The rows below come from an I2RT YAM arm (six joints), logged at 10 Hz.
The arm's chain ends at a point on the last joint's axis. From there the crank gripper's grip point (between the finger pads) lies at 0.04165 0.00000 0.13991 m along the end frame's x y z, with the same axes.
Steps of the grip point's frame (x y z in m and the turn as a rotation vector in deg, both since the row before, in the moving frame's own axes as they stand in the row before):
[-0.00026 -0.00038 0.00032 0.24 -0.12 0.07]
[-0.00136 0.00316 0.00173 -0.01 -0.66 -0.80]
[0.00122 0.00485 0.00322 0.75 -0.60 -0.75]
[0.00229 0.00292 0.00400 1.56 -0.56 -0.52]
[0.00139 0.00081 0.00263 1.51 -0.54 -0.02]
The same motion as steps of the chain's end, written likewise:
[0.00003 0.00016 0.00023 0.24 -0.12 0.07]
[0.00026 0.00371 0.00126 -0.01 -0.66 -0.80]
[0.00270 0.00722 0.00281 0.75 -0.60 -0.75]
[0.00368 0.00711 0.00366 1.56 -0.56 -0.52]
[0.00271 0.00452 0.00229 1.51 -0.54 -0.02]

